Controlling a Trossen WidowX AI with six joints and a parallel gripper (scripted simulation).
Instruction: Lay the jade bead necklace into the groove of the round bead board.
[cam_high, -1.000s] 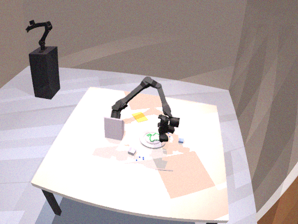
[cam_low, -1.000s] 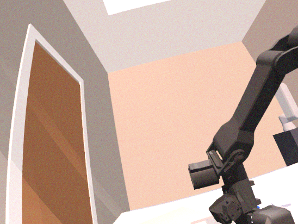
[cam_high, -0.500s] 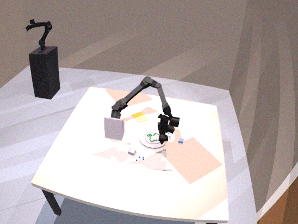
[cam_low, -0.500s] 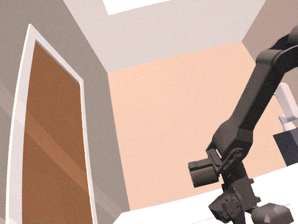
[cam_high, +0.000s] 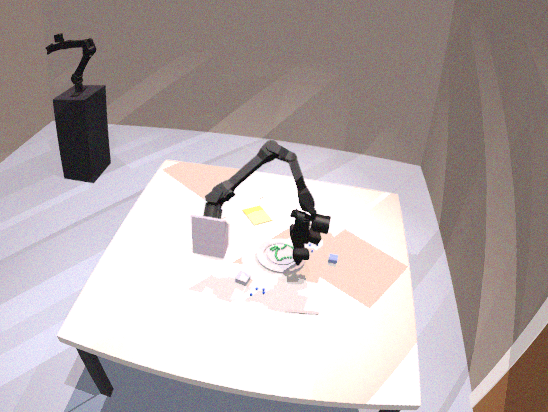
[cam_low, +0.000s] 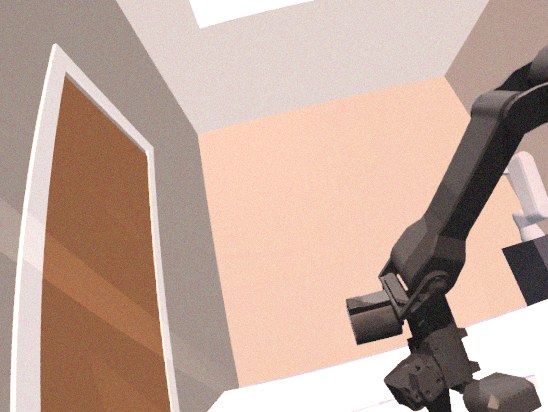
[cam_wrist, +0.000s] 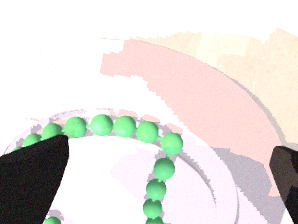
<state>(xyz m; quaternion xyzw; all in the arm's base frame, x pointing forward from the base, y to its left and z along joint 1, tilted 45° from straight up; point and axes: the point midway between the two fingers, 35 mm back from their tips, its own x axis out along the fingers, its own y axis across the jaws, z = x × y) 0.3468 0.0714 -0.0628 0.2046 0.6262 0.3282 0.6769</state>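
The round white bead board is 6 cm behind my gripper tip, 2 cm to the left of it and 1 cm below it. The rest, counted from my gripper tip: thin rod 5 cm ahead, 27 cm to the right, 2 cm below; then blue block 15 cm ahead, 4 cm to the left, 1 cm below; then cream block 6 cm ahead, 26 cm to the left.
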